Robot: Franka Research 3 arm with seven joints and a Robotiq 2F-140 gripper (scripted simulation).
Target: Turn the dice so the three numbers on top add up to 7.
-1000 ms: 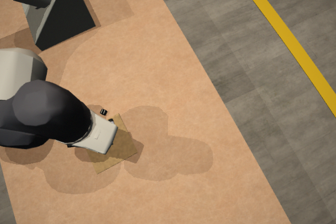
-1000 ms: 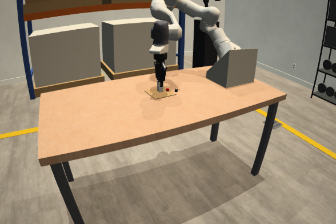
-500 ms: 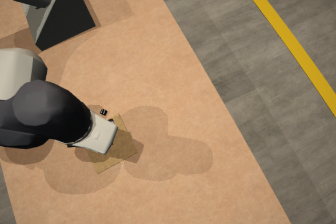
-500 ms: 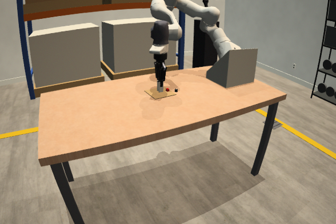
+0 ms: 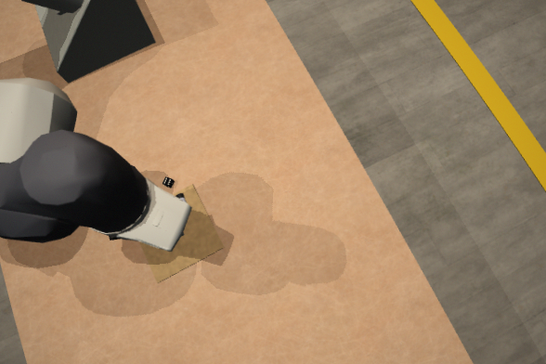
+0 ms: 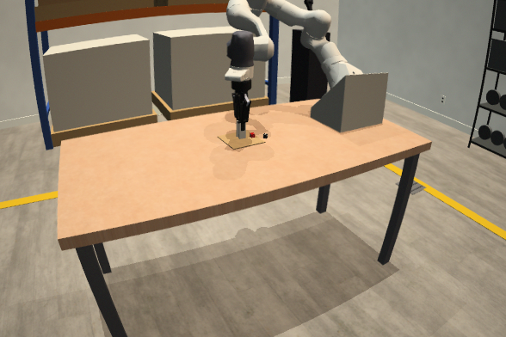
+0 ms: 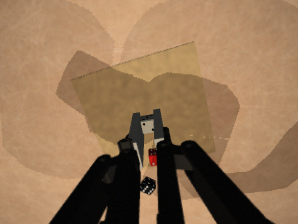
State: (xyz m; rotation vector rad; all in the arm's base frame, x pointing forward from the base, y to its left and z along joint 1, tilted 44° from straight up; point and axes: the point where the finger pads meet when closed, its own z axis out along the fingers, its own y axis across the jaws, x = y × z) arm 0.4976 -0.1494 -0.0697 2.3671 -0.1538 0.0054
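The white die lies 30 mm below my hand. The rest, counted from my hand: black die 90 mm behind, 30 mm to the left, 40 mm below; then red die 50 mm behind, 10 mm to the left, 30 mm below; then tan mat 40 mm below.
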